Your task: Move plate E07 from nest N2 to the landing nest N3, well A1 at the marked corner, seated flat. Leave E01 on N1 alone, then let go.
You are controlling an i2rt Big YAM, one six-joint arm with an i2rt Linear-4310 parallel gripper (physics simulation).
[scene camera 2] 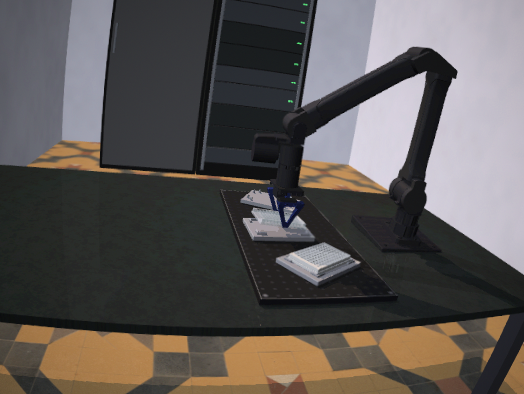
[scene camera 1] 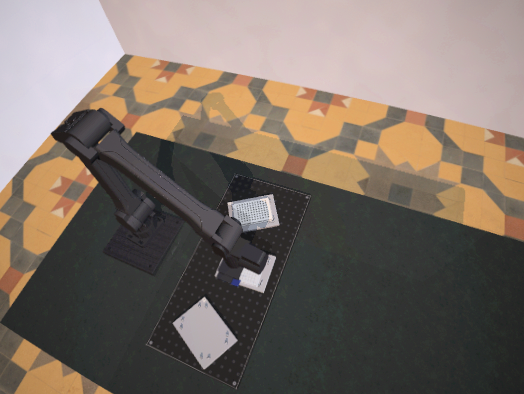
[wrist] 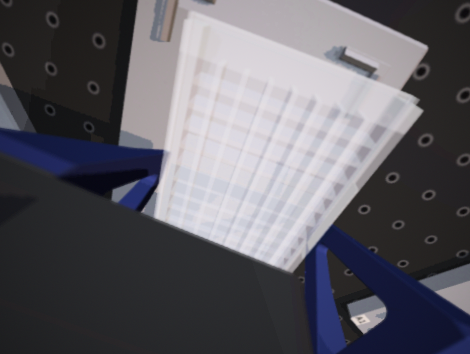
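Observation:
Plate E07 (scene camera 1: 250, 278) (scene camera 2: 265, 217) (wrist: 260, 125), a clear-white well plate, is between the blue fingers of my gripper (scene camera 2: 280, 216) (wrist: 243, 195), which is shut on its sides. E07 is a little above the middle nest N2 (scene camera 1: 269, 272) (scene camera 2: 261, 233) (wrist: 280, 25) and offset from it; guide blocks of N2 show past the plate's edge in the wrist view. Landing nest N3 (scene camera 1: 205, 332) (scene camera 2: 251, 199) bears no plate. E01 (scene camera 1: 251, 211) (scene camera 2: 321, 257) sits on nest N1 (scene camera 1: 275, 220) (scene camera 2: 319, 280). E07's well A1 cannot be made out.
The nests stand in a row on a black perforated board (scene camera 1: 165, 335) (scene camera 2: 280, 295). A small A1 label (wrist: 360, 320) shows on a light nest part at the wrist view's lower right. The arm base (scene camera 1: 142, 245) (scene camera 2: 400, 240) stands beside the board. A server rack is behind the table.

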